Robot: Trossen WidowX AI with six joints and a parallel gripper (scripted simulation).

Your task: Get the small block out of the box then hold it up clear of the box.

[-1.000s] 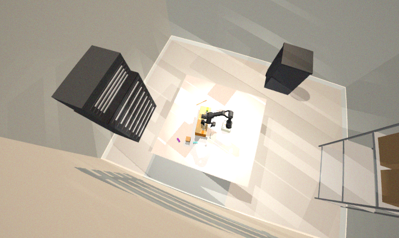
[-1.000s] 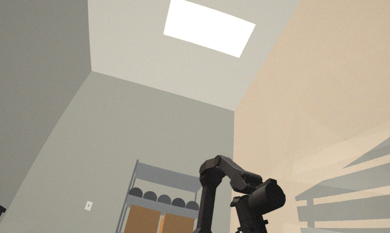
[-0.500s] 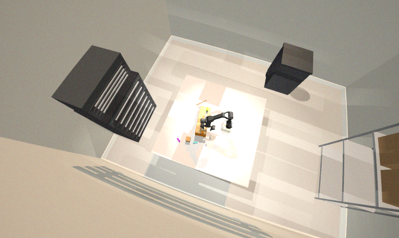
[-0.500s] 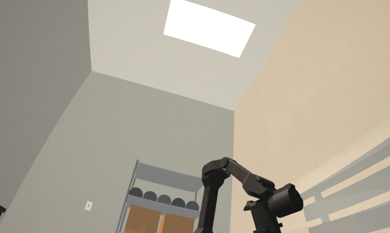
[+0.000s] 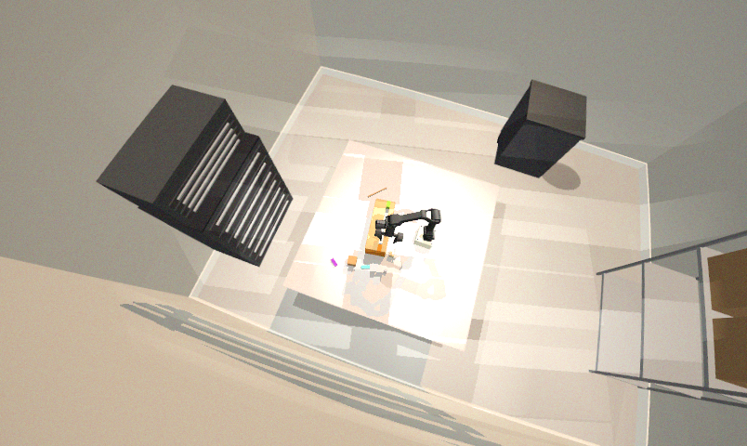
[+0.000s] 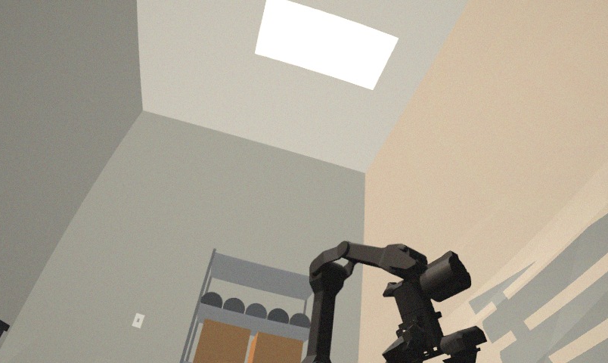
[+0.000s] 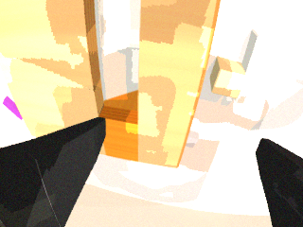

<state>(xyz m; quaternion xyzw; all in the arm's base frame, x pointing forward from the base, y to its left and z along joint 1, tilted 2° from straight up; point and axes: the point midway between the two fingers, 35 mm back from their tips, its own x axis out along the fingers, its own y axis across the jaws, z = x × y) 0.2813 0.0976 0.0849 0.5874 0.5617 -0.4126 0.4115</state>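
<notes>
The tan block lies 5 cm behind my gripper tip, 4 cm to the left of it and 13 cm below it. Round my gripper tip: thin orange stick 13 cm ahead, 44 cm to the right, 15 cm below; box 2 cm ahead, 13 cm to the right, 9 cm below.
</notes>
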